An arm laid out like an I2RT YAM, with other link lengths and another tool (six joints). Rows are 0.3 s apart.
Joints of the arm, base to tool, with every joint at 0 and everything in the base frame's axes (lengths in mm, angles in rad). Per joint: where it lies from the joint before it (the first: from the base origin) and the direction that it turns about. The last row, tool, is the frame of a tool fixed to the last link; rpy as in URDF.
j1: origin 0 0 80.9 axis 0 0 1
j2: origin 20.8 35.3 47.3 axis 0 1 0
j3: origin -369.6 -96.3 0 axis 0 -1 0
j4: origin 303.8 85.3 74.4 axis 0 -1 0
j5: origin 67.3 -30.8 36.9 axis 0 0 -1
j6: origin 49.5 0 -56.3 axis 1 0 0
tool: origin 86 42 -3 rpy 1.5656 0.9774 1.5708
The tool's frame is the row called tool.
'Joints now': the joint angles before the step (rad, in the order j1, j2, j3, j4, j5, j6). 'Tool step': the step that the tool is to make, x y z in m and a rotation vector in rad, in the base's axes. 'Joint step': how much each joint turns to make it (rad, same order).
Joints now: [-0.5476 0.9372 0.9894 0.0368 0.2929 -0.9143]
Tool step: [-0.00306 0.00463 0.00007 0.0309 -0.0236 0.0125]
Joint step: [-0.0016 -0.0137 -0.0015 -0.0200 -0.0108 0.0414]
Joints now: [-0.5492 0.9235 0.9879 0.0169 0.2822 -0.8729]
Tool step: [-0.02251 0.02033 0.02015 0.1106 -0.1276 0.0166]
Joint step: [0.0000 -0.0688 0.0353 -0.0996 -0.0031 0.1683]
